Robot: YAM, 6 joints.
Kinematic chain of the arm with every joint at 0, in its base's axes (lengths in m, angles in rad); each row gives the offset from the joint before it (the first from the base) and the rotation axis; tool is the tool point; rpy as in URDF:
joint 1: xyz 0 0 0.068 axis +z
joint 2: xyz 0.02 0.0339 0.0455 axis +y
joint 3: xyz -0.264 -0.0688 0 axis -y
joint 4: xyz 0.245 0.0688 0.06 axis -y
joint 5: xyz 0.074 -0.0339 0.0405 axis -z
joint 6: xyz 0.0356 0 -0.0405 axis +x
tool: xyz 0 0 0 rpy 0 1.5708 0
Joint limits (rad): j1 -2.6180..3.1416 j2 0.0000..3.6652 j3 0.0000..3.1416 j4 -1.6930..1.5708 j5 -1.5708..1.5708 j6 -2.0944..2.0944
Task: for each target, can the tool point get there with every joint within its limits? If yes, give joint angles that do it. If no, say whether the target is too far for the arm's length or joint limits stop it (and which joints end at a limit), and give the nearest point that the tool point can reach.
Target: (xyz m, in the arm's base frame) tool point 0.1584 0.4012 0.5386
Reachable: yes | joints 1.2521 2.0115 2.3006 0.3439 0.7676 1.7070
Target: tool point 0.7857 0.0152 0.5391
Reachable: no: too far | nearest point 0.5669 0.0110 0.4175 | short by 0.250 m
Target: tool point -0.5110 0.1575 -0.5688
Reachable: no: too far | nearest point -0.3971 0.1224 -0.3395 | short by 0.258 m
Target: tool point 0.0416 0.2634 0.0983
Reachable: yes | joints 1.5361 1.7534 0.6412 -0.0596 1.1466 -0.6348
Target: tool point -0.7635 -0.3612 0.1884
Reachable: no: too far | nearest point -0.5608 -0.3122 0.1702 | short by 0.209 m
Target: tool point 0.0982 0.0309 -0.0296
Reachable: yes | joints 0.5757 2.4648 0.4449 -0.4285 0.8836 1.5709
